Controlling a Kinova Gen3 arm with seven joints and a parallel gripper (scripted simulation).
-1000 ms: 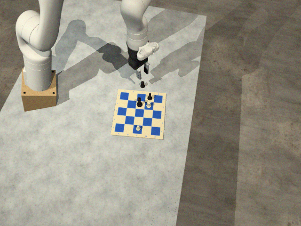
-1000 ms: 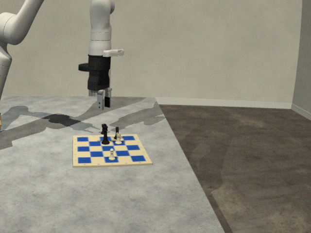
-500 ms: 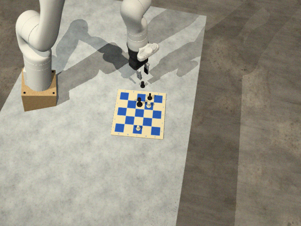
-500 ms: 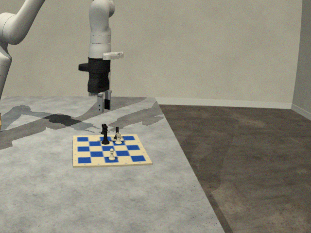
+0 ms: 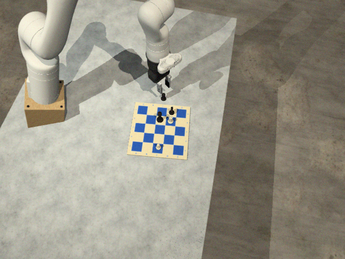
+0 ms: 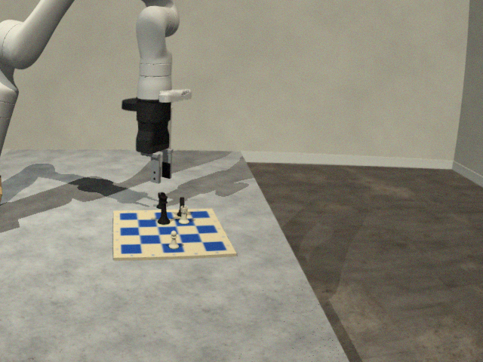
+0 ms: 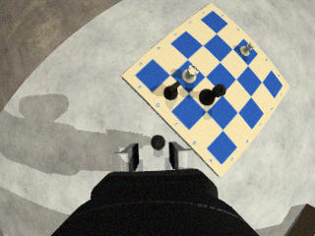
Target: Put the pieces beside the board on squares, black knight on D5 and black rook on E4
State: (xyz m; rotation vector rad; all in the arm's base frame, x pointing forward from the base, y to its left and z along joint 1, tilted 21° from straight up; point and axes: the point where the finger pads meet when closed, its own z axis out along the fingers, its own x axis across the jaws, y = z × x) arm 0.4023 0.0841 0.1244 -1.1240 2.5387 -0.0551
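My hand is 6 cm above the black rook and 1 cm to the left of it. The rest, counted from my hand: white pawn: 22 cm to the right, 6 cm below; then cream chessboard: 15 cm to the right, 8 cm below; then white rook: 11 cm to the right, 6 cm below, 4 cm ahead.
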